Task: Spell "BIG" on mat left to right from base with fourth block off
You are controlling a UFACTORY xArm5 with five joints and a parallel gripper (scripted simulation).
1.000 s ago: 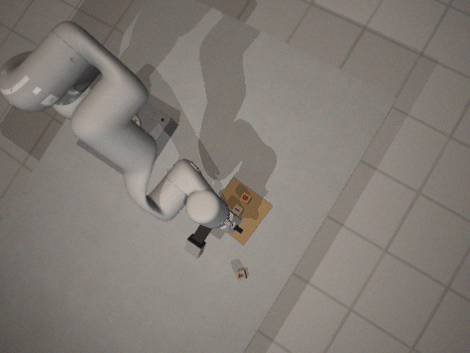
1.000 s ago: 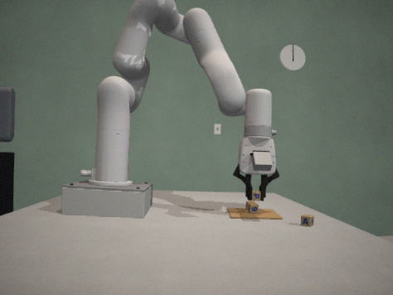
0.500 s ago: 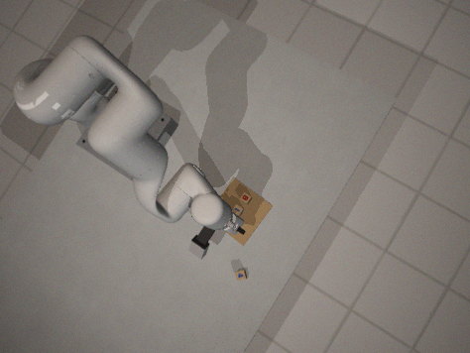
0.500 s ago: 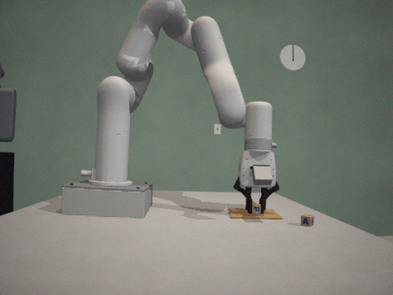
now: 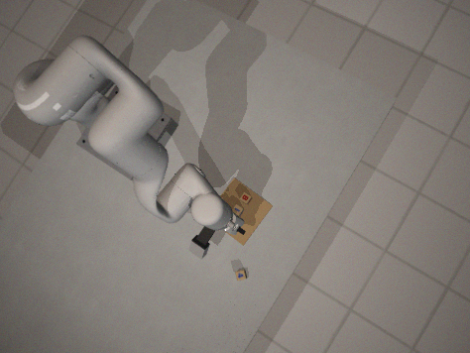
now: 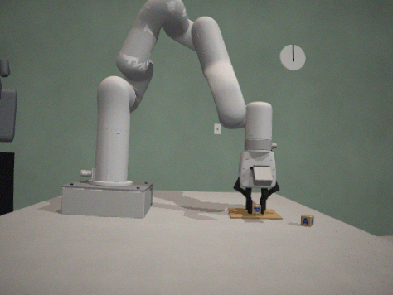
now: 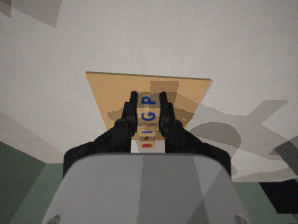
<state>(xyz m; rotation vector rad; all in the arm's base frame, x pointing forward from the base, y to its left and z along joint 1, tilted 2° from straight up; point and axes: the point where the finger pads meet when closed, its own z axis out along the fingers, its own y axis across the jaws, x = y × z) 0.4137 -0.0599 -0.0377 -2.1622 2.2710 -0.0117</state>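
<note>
Now: hand 4 cm to the right of the mat and 3 cm above it.
</note>
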